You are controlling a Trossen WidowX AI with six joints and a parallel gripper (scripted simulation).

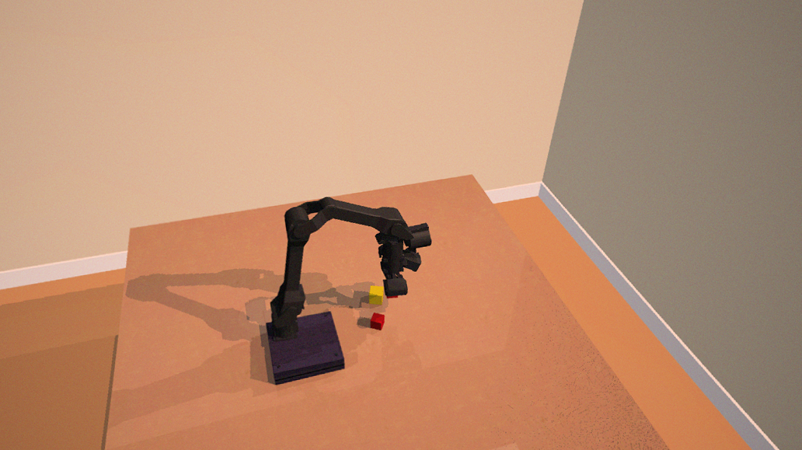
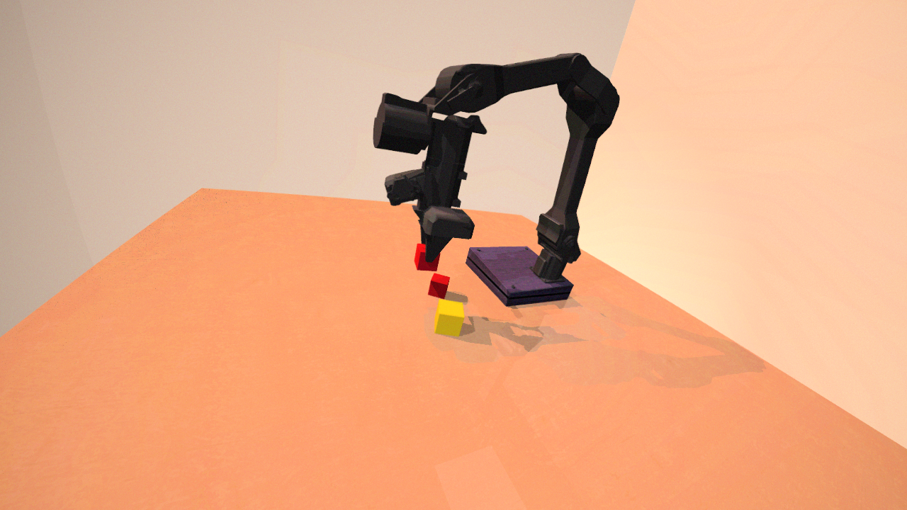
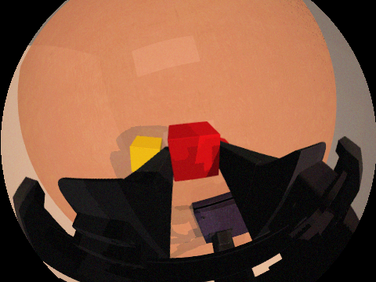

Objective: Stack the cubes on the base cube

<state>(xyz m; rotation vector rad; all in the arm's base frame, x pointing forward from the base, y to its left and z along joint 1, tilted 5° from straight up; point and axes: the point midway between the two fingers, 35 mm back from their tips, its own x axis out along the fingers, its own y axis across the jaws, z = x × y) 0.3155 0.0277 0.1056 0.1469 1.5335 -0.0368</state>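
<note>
Now: the yellow base cube 80 mm below my gripper tip, 60 mm to the left of it and 30 mm behind it.
</note>
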